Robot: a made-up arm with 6 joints. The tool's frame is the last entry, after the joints. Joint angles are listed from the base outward. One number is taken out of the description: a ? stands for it. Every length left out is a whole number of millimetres.
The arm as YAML. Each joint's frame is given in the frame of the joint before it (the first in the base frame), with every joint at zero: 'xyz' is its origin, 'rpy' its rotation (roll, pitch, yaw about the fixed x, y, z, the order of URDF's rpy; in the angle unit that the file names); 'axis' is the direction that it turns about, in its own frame. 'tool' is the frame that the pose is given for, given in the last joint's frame.
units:
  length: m
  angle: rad
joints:
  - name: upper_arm
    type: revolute
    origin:
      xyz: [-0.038, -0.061, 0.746]
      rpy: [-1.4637, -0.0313, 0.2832]
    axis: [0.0, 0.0, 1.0]
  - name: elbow
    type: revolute
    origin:
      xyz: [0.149, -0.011, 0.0]
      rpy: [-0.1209, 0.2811, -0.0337]
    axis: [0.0, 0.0, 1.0]
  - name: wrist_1
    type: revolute
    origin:
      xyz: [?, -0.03, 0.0]
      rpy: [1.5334, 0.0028, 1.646]
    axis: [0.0, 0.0, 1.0]
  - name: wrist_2
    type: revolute
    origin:
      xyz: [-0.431, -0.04, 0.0]
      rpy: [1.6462, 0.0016, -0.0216]
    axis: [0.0, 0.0, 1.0]
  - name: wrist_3
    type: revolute
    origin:
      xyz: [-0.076, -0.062, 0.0]
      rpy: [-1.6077, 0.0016, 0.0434]
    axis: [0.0, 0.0, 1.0]
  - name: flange
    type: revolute
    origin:
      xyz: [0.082, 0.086, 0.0]
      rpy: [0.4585, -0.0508, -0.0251]
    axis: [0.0, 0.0, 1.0]
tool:
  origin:
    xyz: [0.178, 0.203, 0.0]
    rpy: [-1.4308, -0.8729, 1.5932]
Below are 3 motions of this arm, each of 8 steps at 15 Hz.
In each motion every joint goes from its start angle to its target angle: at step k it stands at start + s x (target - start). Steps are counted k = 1, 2, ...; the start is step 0. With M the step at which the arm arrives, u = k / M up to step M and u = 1 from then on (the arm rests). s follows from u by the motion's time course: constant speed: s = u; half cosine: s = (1 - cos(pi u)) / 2; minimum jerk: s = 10 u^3 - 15 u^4 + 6 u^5.
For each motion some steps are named. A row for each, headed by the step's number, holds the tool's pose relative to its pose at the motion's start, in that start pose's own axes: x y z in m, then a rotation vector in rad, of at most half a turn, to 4 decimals.
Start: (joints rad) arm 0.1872 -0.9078 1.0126 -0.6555 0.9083 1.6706
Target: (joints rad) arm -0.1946 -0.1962 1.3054 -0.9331 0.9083 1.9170
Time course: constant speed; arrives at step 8
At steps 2, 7, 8:
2: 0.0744 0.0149 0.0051 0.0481 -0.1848 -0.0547
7: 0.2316 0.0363 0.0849 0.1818 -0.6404 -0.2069
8: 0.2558 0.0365 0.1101 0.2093 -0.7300 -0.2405

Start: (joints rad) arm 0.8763 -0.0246 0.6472 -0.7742 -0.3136 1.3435
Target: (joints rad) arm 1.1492 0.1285 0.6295 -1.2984 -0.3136 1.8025
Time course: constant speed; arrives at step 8
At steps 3, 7, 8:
3: 0.1168 0.0099 0.0033 0.0898 -0.0384 -0.3139
7: 0.2749 -0.0345 0.0094 0.1665 -0.1602 -0.7410
8: 0.3110 -0.0555 0.0116 0.1761 -0.2020 -0.8478

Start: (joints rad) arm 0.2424 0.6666 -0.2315 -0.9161 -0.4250 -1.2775
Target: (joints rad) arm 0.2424 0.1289 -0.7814 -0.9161 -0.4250 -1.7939
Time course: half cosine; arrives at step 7
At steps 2, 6, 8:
2: -0.0136 0.0462 0.0235 -0.0238 0.1431 -0.1209
6: -0.0430 0.2498 0.2253 0.0261 0.8144 -0.4259
8: -0.0421 0.2618 0.2448 0.0368 0.8608 -0.4333

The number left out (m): -0.236
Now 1 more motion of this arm.
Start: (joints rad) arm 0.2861 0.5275 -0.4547 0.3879 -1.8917 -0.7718
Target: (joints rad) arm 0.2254 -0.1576 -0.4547 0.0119 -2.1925 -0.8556
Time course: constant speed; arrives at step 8
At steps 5, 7, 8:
5: -0.3279 -0.0137 -0.0542 -0.2067 0.3540 0.0024
7: -0.4586 -0.0123 -0.0326 -0.2807 0.4905 0.0247
8: -0.5213 -0.0103 -0.0130 -0.3157 0.5571 0.0400

